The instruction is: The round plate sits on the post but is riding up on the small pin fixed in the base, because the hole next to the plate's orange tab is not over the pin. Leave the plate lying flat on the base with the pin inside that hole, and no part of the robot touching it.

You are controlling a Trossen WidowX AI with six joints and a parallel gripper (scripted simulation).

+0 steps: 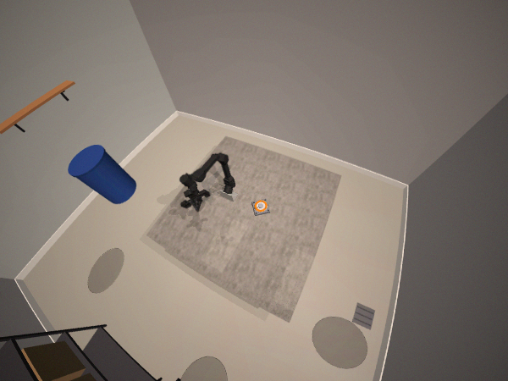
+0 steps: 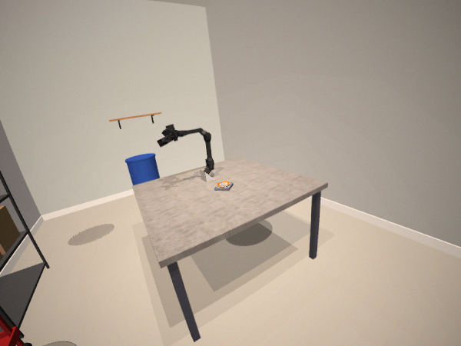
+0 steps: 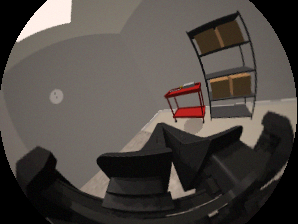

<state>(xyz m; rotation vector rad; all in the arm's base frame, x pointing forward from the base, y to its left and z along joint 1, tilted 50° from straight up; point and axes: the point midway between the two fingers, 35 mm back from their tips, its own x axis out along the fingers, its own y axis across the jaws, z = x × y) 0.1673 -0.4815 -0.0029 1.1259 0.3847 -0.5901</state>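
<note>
My gripper tip is now 41 cm above the round plate, 38 cm to the right of it and 16 cm short of it.
</note>
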